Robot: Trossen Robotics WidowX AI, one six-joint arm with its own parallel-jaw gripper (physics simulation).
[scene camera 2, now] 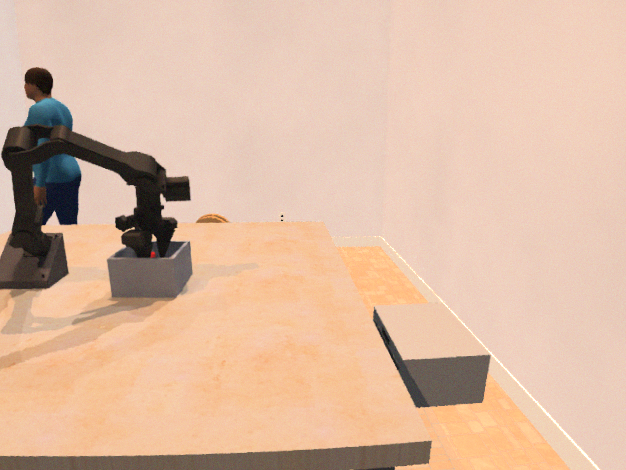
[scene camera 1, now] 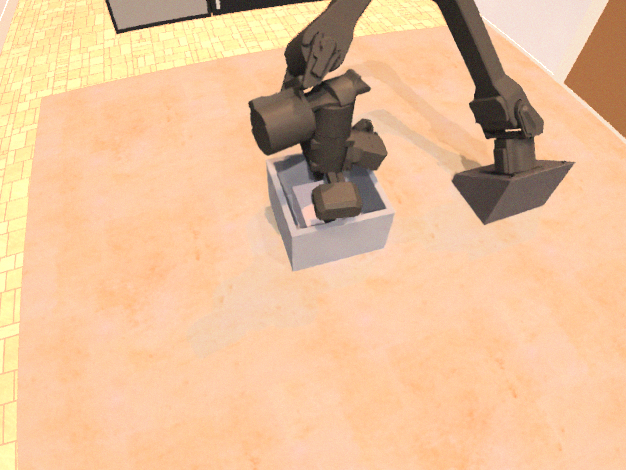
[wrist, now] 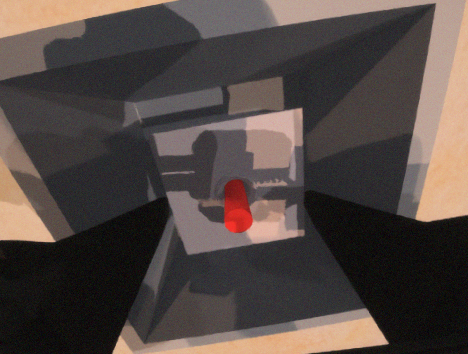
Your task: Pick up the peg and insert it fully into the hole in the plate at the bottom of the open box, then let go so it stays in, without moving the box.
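Where they show: gripper, fingertip midpoint: (wrist: 237,200); arm's base, link origin: (scene camera 2: 38,246) (scene camera 1: 516,171).
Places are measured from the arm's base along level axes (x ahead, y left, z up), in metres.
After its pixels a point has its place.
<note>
The red peg (wrist: 238,221) {z -0.003, x 0.332, y -0.061 m} (scene camera 2: 152,254) {z -0.005, x 0.335, y -0.067 m} stands with its lower end at the round hole in the pale plate (wrist: 175,145) {z -0.033, x 0.293, y -0.089 m} (scene camera 1: 303,193) {z -0.032, x 0.361, y -0.087 m}. In the wrist view a good length of it shows above the plate; how deep its lower end sits is hidden. The plate lies inside the grey open box (scene camera 1: 338,246) {z -0.048, x 0.339, y 0.020 m} (scene camera 2: 141,278) {z -0.042, x 0.327, y -0.140 m} (wrist: 440,75) {z 0.007, x 0.283, y 0.018 m}. My gripper (wrist: 237,200) {z -0.029, x 0.335, y -0.060 m} (scene camera 2: 156,254) {z -0.029, x 0.335, y -0.060 m} is open, its dark fingers on either side of the peg and apart from it, with the tips down inside the box. In scene camera 1 the arm and a finger hide the peg.
The box walls surround the fingers. The arm's base (scene camera 1: 513,194) {z -0.014, x 0.027, y 0.035 m} (scene camera 2: 35,268) {z -0.045, x 0.015, y -0.052 m} stands on the table (scene camera 1: 323,364) {z -0.091, x 0.418, y 0.174 m} (scene camera 2: 227,354) {z -0.091, x 0.563, y -0.404 m} near the box. A grey block-shaped unit (scene camera 2: 447,379) is beyond the table's edge. A person in blue (scene camera 2: 58,116) is behind the arm.
</note>
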